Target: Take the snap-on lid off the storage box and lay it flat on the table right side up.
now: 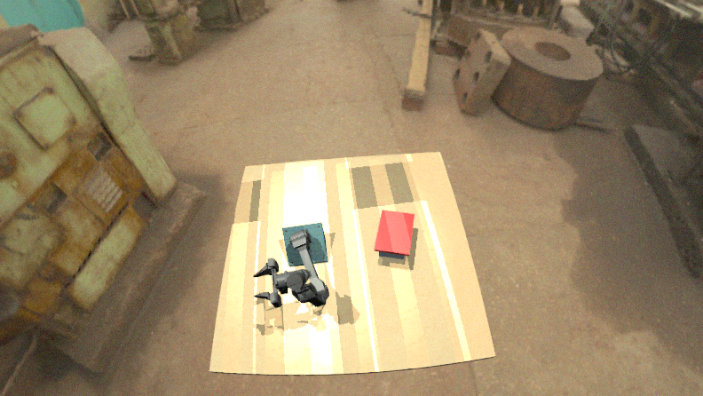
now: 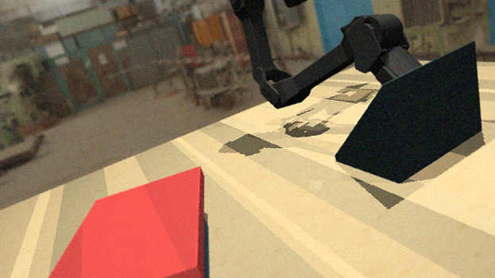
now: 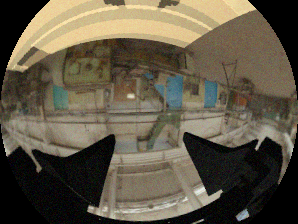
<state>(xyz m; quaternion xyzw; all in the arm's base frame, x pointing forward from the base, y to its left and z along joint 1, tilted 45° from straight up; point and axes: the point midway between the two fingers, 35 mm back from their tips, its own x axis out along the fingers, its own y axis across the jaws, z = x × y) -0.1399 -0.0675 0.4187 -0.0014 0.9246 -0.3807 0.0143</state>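
My gripper tip is 640 mm short of the red lid, 280 mm to the right of it and 260 mm above it. From my gripper tip the other things lie so: storage box: 640 mm ahead, 300 mm below, 280 mm to the left.
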